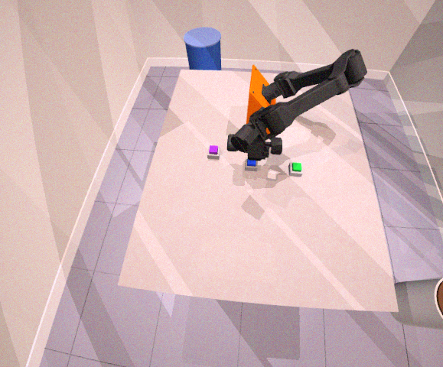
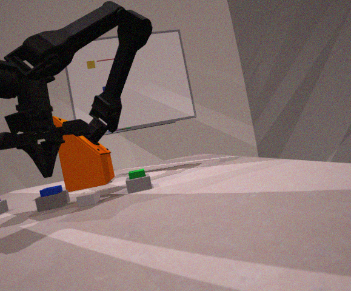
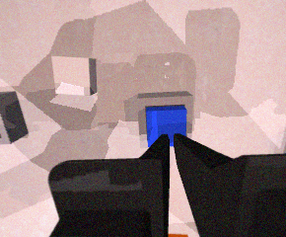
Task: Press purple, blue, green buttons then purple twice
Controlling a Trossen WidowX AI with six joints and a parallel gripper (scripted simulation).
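Now: gripper tip 3 cm above the blue button. The rest, counted from my gripper tip: green button: 1 cm behind, 18 cm to the left, 3 cm below; purple button: 3 cm behind, 16 cm to the right, 3 cm below; small white block: 4 cm ahead, 8 cm to the left, 5 cm below.
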